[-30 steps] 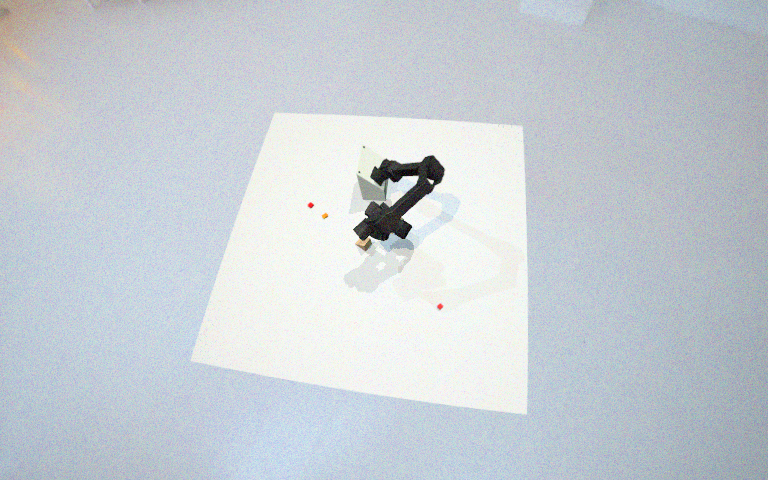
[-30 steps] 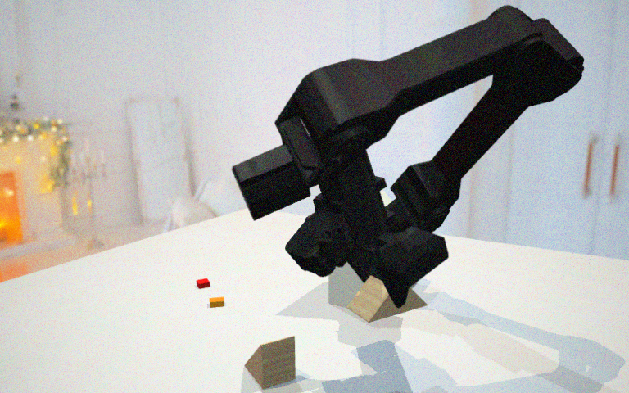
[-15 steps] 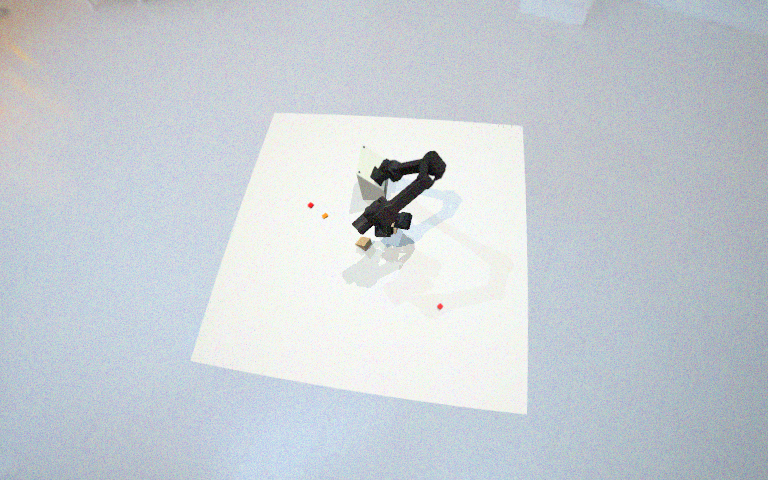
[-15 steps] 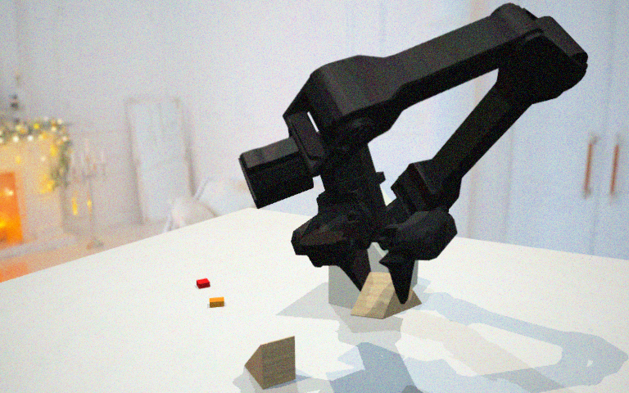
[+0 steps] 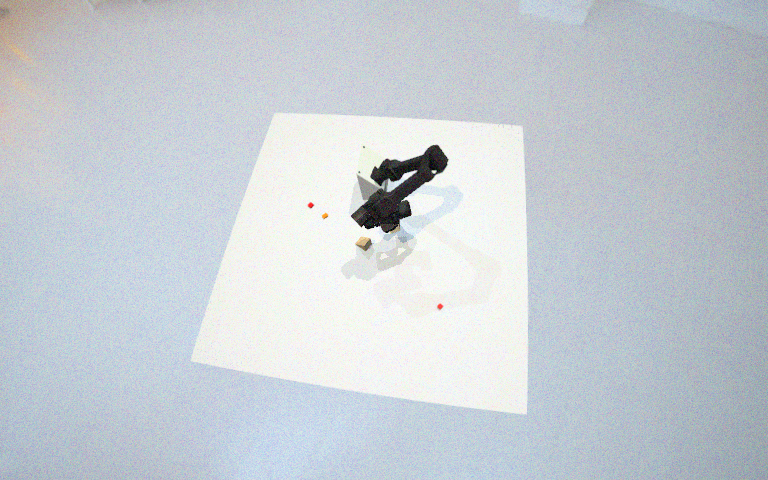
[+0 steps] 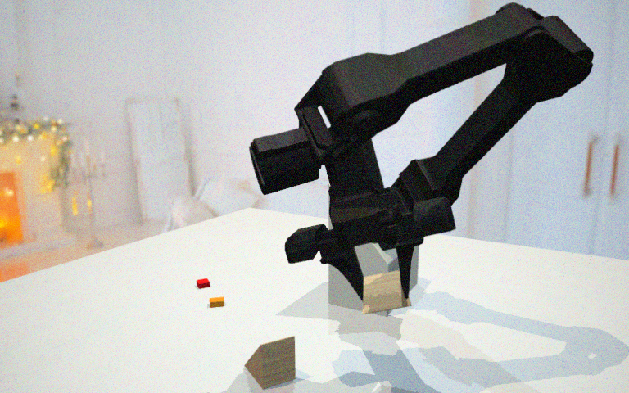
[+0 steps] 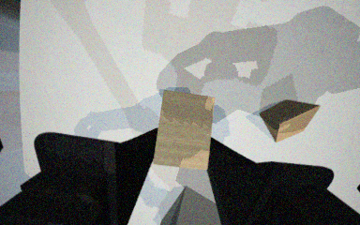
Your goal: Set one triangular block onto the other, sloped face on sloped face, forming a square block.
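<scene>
Right now my gripper tip is 10 mm below the triangular block. Round my gripper tip: small orange block: 20 mm behind, 330 mm to the right, 100 mm below.
</scene>
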